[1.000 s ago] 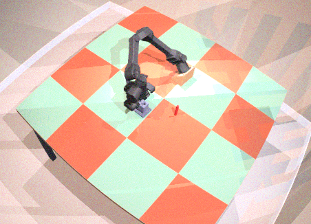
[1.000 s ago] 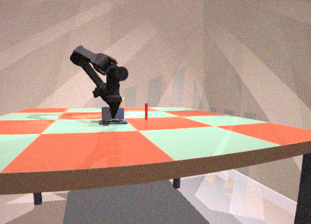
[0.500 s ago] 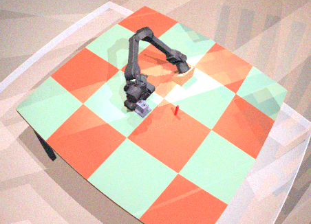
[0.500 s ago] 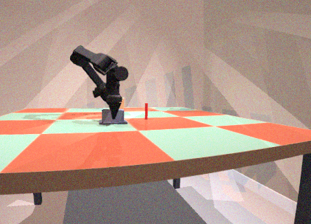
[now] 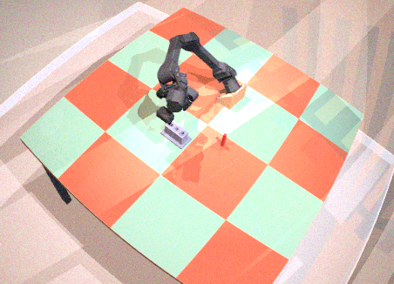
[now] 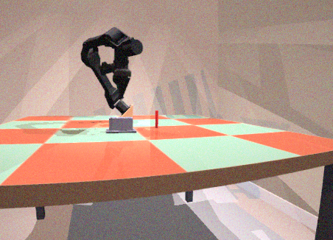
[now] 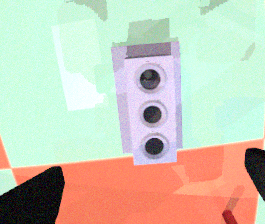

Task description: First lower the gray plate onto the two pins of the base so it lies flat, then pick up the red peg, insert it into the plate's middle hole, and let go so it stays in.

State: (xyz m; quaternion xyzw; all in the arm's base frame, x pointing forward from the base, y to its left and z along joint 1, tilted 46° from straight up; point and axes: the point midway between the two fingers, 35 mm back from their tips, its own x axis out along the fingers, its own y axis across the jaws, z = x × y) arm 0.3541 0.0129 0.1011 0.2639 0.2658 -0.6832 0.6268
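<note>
Right now the red peg is 100 mm behind my gripper tip, 180 mm to the left of it and 100 mm below it. The rest, counted from my gripper tip: gray plate (10 mm behind, 100 mm below); then flat base (10 mm behind, 130 mm below).
</note>
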